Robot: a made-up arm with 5 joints. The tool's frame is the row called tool. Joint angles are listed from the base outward.
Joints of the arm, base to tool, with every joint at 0 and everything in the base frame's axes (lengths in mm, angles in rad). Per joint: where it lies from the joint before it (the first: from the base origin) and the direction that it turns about. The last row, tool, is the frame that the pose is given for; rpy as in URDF.
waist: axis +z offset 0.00 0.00 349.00
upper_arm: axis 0 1 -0.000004 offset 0.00 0.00 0.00
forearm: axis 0 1 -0.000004 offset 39.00 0.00 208.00
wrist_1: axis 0 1 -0.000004 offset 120.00 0.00 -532.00
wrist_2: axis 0 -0.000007 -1 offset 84.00 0.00 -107.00
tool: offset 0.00 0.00 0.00 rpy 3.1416 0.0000 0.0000
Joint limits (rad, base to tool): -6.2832..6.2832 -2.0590..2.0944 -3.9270..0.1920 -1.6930..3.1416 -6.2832..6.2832
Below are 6 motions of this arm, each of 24 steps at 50 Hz.
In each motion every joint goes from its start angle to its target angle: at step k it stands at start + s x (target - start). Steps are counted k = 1, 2, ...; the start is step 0. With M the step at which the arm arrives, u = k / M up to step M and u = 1 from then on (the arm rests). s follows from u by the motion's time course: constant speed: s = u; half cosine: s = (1 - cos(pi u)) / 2; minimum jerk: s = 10 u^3 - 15 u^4 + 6 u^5.
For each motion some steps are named. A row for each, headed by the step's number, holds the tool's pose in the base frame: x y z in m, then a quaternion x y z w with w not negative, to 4 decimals.
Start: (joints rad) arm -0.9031 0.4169 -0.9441 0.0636 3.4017
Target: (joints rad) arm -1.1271 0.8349 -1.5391 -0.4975 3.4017
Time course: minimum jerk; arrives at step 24
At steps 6, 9, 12, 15, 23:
6: 0.3803 -0.5060 0.0769 0.5388 0.7991 -0.0872 0.2521
9: 0.3769 -0.5438 0.0955 0.5432 0.7732 -0.1129 0.3071
12: 0.3663 -0.5899 0.1199 0.5444 0.7349 -0.1491 0.3759
15: 0.3492 -0.6311 0.1438 0.5402 0.6921 -0.1876 0.4405
23: 0.3205 -0.6740 0.1716 0.5274 0.6344 -0.2374 0.5129

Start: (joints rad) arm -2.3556 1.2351 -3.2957 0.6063 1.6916
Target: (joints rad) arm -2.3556 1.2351 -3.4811 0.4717 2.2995
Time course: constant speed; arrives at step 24
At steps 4, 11, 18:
4: -0.5110 -0.5116 0.8265 -0.3518 -0.6386 0.6575 0.1900
11: -0.4911 -0.4917 0.8578 -0.3886 -0.5778 0.7044 0.1374
18: -0.4697 -0.4703 0.8872 -0.4167 -0.5145 0.7453 0.0778

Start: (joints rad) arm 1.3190 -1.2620 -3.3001 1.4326 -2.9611
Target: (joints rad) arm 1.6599 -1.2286 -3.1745 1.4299 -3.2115
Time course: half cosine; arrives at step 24
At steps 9, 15, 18, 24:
9: -0.1180 -0.7992 0.5509 -0.0185 0.0238 0.6913 0.7219
15: -0.0129 -0.7994 0.5909 -0.0419 0.0430 0.7027 0.7089
18: 0.0311 -0.7946 0.6077 -0.0532 0.0495 0.7073 0.7031
24: 0.0704 -0.7879 0.6227 -0.0640 0.0546 0.7113 0.6978

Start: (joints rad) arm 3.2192 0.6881 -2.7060 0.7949 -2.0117
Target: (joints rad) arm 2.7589 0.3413 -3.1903 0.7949 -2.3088
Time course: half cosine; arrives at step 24
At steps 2, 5, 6, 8, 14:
2: -0.7113 -0.0497 0.8744 0.7039 -0.4101 -0.4795 0.3261
5: -0.6793 -0.0204 0.9177 0.6827 -0.4042 -0.5142 0.3257
6: -0.6618 -0.0068 0.9385 0.6718 -0.4010 -0.5315 0.3246
8: -0.6159 0.0231 0.9859 0.6449 -0.3923 -0.5727 0.3197
14: -0.4119 0.0887 1.1249 0.5383 -0.3508 -0.7157 0.2738

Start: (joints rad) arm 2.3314 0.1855 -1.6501 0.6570 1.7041
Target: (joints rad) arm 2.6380 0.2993 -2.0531 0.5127 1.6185
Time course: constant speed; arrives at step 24
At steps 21, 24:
21: -0.6300 0.3793 0.7720 -0.7333 -0.3867 0.2893 0.4786
24: -0.6379 0.3515 0.7959 -0.7101 -0.3970 0.3076 0.4935

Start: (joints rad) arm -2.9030 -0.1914 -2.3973 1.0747 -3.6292
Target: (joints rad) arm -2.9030 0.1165 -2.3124 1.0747 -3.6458
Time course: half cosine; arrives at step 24
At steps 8, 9, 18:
8: -0.3504 -0.0852 1.1225 -0.7096 -0.2713 0.6450 0.0821
9: -0.3666 -0.0892 1.1140 -0.7164 -0.2743 0.6363 0.0813
18: -0.5070 -0.1233 1.0191 -0.7750 -0.3007 0.5510 0.0729

